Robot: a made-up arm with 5 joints.
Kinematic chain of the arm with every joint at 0, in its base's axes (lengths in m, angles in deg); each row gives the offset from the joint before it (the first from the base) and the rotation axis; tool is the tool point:
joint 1: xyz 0 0 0.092 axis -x
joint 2: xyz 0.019 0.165 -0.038 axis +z
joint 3: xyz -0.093 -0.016 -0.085 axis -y
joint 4: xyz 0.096 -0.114 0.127 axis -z
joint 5: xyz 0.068 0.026 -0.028 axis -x
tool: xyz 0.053 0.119 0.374
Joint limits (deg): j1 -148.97..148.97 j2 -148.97..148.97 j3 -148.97..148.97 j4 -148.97..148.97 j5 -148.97..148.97
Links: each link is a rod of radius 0.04 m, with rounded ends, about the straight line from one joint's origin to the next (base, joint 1, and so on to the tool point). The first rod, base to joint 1, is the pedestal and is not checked.
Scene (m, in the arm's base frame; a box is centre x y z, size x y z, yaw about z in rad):
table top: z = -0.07
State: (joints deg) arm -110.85 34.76 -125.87 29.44 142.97
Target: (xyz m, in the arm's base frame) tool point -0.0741 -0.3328 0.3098
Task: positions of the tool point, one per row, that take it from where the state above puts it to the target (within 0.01 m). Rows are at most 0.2 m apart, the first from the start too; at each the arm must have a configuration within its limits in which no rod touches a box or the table.
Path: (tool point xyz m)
1: -0.4058 0.1476 0.1613
2: -0.4071 0.0144 0.2815
3: -0.3417 -0.1372 0.3506
4: -0.2220 -0.2657 0.3566
5: -0.0741 -0.3328 0.3098

